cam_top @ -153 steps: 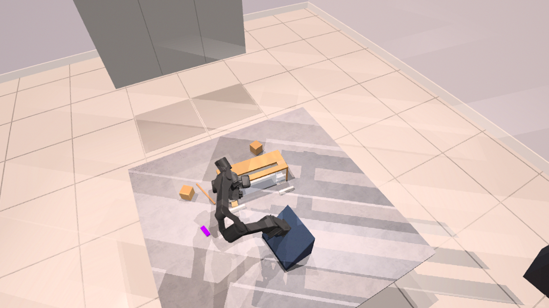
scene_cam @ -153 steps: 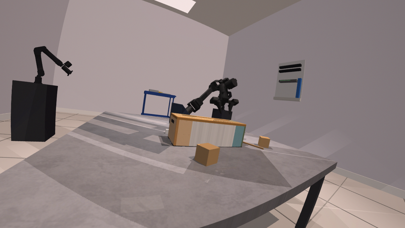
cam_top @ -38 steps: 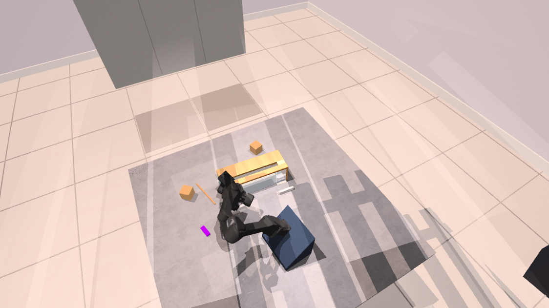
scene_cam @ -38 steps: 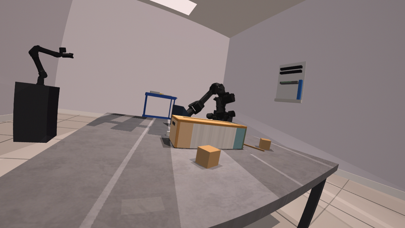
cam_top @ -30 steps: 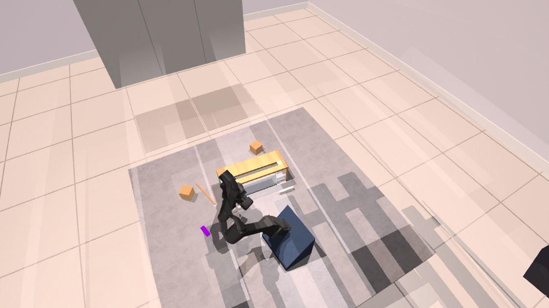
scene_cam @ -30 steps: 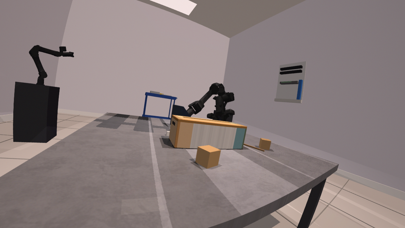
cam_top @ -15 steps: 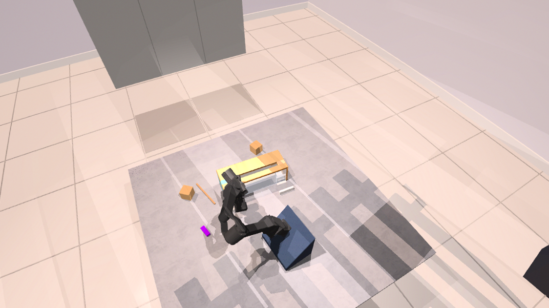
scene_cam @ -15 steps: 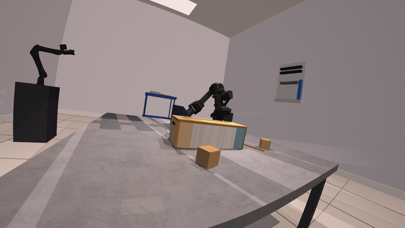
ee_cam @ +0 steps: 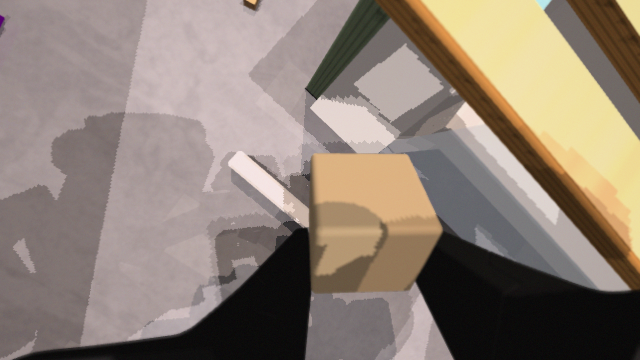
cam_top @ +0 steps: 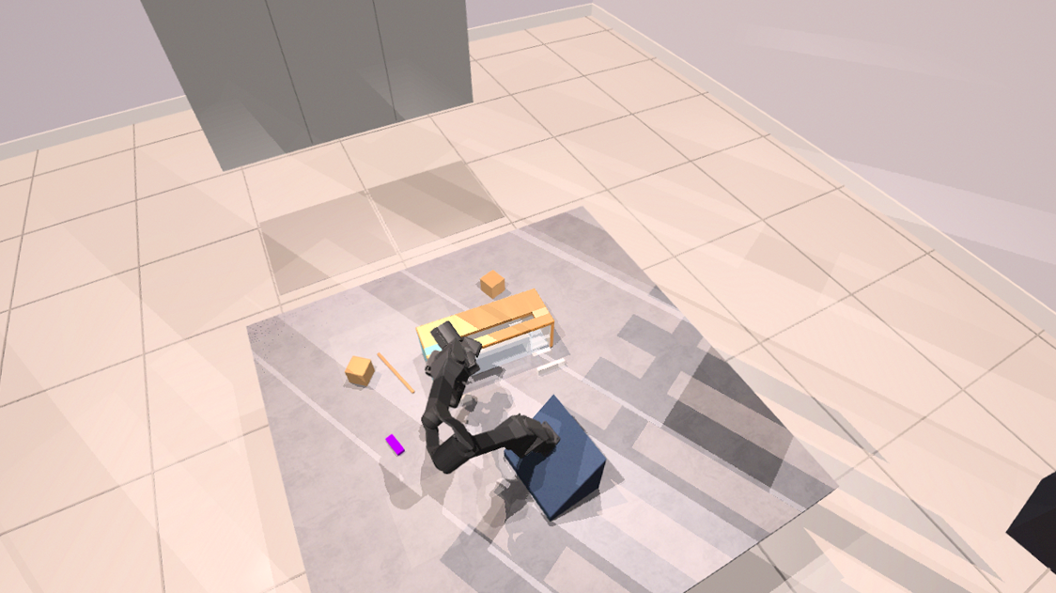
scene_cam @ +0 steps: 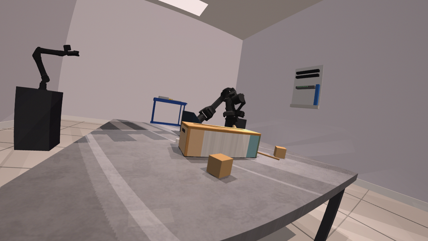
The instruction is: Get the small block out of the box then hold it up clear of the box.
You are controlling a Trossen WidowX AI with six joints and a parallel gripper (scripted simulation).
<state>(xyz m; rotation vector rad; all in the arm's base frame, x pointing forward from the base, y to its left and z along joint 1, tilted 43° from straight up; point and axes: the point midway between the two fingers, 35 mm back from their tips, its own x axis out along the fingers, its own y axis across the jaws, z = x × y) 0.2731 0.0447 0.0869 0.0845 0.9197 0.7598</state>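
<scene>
Now: gripper tip 1 cm to the right of the tan block and 1 cm below it. The rest, counted from my gripper tip: thin wooden stick: 19 cm ahead, 11 cm to the left, 10 cm below; then box: 6 cm ahead, 16 cm to the right, 4 cm below.
</scene>
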